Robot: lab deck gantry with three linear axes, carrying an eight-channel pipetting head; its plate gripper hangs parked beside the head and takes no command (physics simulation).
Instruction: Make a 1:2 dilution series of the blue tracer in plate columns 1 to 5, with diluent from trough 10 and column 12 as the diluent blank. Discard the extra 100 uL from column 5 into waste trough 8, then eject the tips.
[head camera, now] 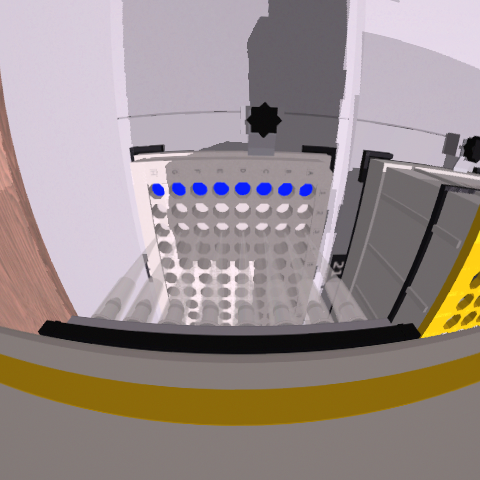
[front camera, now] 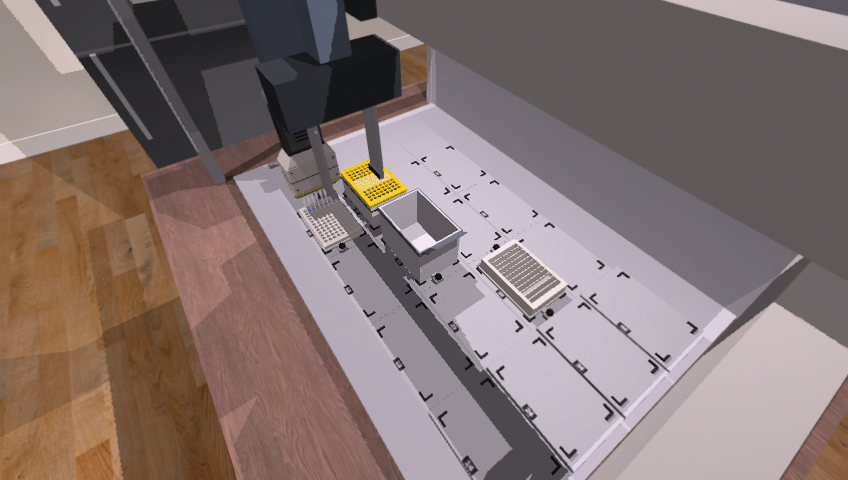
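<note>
The white 96-well plate (front camera: pixel 327 228) (head camera: pixel 242 170) lies at the deck's left side. Its column 1 wells are blue; columns 2 and 3 show pale discs in the head view. The pipetting head (front camera: pixel 309 169) (head camera: pixel 240 450) carries eight clear tips (front camera: pixel 316 197) (head camera: pixel 210 307) low over the plate; where their ends stand is hard to tell. The trough block (front camera: pixel 522 274) stands right of centre; liquid in troughs 8 and 10 cannot be made out. The yellow tip rack (front camera: pixel 389 191) (head camera: pixel 457 285) is beside the plate. The parked plate gripper (front camera: pixel 354 187) is open, its fingers apart and holding nothing.
A deep grey open bin (front camera: pixel 439 256) stands between the tip rack and the trough block. Black corner brackets and small clips mark the deck positions. A black star-shaped knob (head camera: pixel 264 120) is at the plate's edge. A wooden border (front camera: pixel 238 333) runs along the deck's left side.
</note>
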